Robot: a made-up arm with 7 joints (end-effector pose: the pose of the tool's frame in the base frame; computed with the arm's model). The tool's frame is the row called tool.
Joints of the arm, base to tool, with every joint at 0 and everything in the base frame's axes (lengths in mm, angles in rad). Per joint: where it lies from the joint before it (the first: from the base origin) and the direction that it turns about. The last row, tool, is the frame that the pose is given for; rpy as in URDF.
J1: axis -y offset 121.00 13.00 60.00
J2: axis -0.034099 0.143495 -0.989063 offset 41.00 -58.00 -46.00
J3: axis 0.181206 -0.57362 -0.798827 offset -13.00 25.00 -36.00
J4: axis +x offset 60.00 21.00 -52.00
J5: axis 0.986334 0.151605 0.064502 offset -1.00 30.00 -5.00
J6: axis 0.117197 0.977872 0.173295 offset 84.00 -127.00 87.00
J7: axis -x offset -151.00 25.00 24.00
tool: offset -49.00 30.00 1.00 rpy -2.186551 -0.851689 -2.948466
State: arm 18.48 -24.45 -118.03 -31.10 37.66 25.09 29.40
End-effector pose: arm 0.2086 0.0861 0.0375 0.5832 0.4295 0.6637 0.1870
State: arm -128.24 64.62 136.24 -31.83 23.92 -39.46 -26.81
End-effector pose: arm -0.0109 -0.0808 0.0988 -0.2014 -0.0836 0.9758 0.0142
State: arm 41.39 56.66 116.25 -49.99 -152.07 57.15 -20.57
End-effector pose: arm 0.2773 -0.3688 -0.1091 -0.1998 0.3255 -0.5701 0.7274
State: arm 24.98 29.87 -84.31 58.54 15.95 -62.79 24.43
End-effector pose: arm 0.1159 0.0615 -0.1103 0.1893 -0.8861 0.2104 0.3670
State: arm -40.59 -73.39 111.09 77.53 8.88 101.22 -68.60
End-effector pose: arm 0.1659 -0.2150 -0.3414 -0.7711 0.0599 0.5981 0.2098
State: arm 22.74 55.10 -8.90 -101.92 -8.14 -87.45 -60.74
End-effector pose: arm 0.2119 -0.1360 0.0111 0.3023 -0.4238 0.8410 0.1474
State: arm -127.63 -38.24 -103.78 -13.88 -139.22 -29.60 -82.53
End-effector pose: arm 0.0988 -0.1697 0.0995 -0.7252 0.2569 0.2370 0.5932
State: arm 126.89 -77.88 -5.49 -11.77 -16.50 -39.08 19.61
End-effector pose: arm 0.2191 -0.0575 0.1786 0.4899 -0.1762 -0.5239 0.6741
